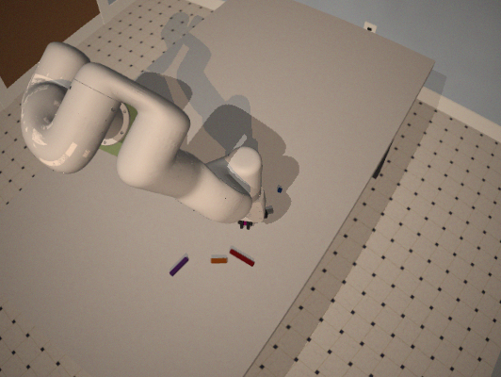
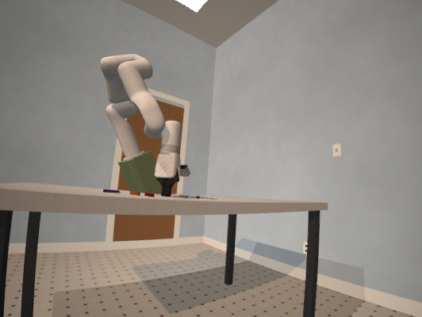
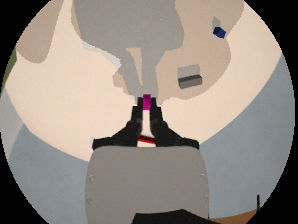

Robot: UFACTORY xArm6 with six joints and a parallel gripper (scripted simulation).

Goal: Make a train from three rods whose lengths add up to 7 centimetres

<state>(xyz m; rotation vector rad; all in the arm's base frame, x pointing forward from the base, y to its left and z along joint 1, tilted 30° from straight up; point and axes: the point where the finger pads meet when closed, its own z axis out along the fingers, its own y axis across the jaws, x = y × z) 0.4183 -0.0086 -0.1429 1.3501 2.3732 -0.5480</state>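
My hand is 10 mm short of the blue rod, 140 mm to the right of it and 20 mm above it. From my hand the other things lie so: red rod: 50 mm ahead, 80 mm to the right, 20 mm below; magenta rod: 10 mm to the left, 20 mm below; grey rod: 20 mm ahead, 60 mm to the left, 20 mm below.
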